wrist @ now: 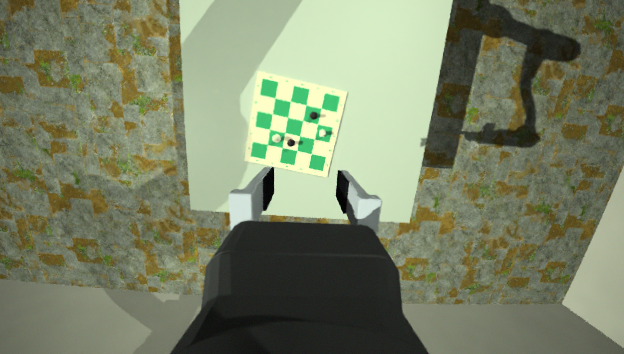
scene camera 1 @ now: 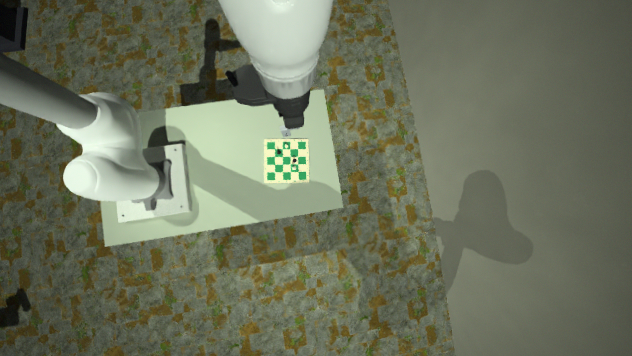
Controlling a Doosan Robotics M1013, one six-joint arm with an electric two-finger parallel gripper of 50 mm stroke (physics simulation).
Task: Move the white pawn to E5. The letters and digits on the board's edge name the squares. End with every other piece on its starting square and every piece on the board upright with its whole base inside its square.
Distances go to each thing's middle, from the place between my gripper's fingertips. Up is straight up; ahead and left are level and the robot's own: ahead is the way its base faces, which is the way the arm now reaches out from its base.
Right now my hand is 370 mm above the chessboard (scene camera 1: 277,167), 40 mm past it and 30 mm to the left of it.
